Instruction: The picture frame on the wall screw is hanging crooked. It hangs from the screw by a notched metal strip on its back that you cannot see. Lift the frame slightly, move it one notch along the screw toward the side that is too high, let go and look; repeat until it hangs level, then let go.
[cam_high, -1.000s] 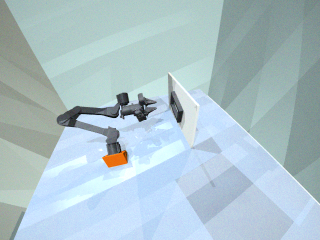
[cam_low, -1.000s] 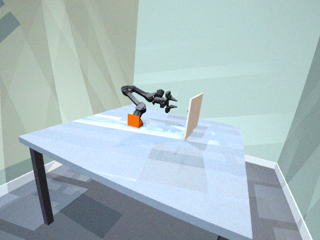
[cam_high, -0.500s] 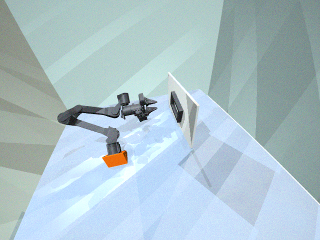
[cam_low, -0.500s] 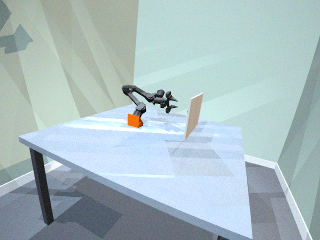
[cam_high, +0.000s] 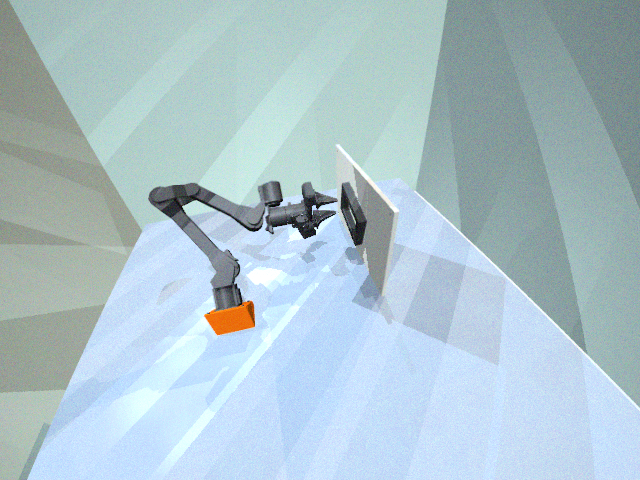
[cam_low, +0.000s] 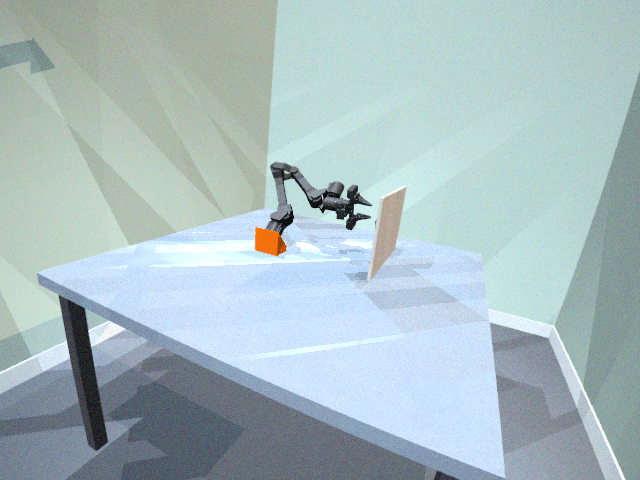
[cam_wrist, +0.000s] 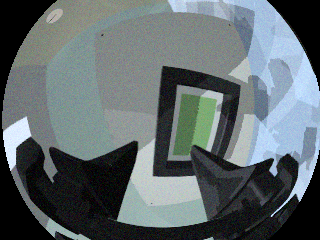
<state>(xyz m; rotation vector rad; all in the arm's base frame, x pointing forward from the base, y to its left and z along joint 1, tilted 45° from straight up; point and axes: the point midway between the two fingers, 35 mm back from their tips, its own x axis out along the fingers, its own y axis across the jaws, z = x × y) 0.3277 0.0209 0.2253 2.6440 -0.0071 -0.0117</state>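
Right now the picture frame is 6 cm ahead of my gripper tip, 1 cm to the left of it and 5 cm below it. From my gripper tip the other things lie so: wall board 7 cm ahead, 2 cm to the left, 6 cm below.
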